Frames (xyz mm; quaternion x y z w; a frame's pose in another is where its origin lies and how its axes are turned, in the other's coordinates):
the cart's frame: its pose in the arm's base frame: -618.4 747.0 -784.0 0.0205 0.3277 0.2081 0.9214
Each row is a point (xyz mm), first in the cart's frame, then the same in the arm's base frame.
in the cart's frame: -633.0 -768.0 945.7
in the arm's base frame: -197.4 -111.8 200.9
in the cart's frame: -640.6 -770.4 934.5
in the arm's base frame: -208.6 -118.1 196.2
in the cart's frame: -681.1 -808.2 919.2
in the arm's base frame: -232.3 -170.2 201.7
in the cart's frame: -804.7 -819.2 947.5
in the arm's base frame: -297.3 -226.5 295.6
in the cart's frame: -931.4 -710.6 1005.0
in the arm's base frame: -390.8 -172.0 435.0
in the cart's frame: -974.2 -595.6 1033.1
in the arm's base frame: -446.0 -81.3 502.6
